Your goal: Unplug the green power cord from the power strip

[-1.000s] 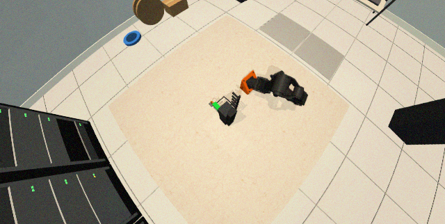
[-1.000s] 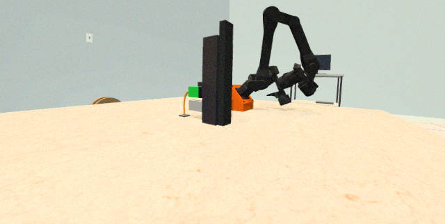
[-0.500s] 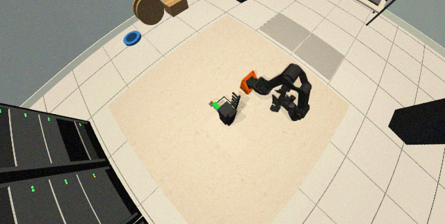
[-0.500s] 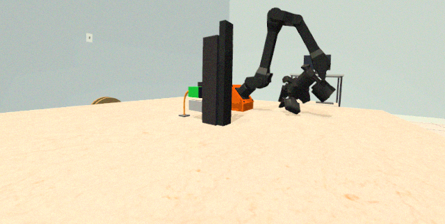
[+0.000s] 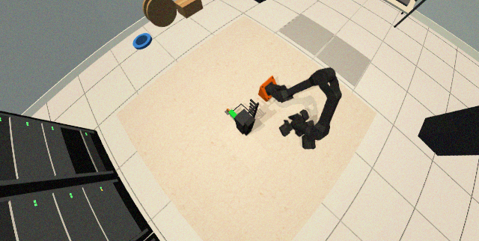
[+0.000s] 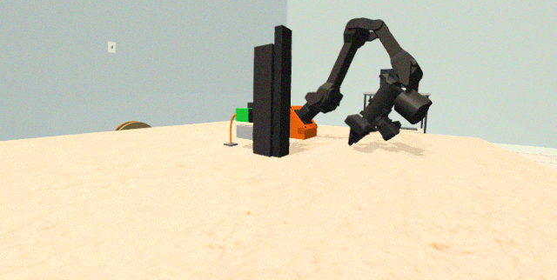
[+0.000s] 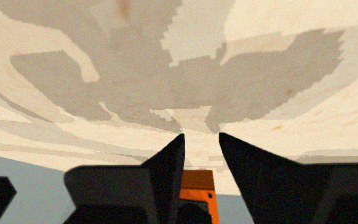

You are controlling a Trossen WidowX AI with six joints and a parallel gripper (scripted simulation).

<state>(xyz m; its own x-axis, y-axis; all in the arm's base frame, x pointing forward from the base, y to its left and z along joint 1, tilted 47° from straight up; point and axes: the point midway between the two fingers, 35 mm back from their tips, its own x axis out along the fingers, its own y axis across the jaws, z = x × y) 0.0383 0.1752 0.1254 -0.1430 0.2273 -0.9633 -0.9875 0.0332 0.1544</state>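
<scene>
Now: the green plug 23 cm ahead of my gripper tip, 19 cm to the right of it and 9 cm above it.
</scene>
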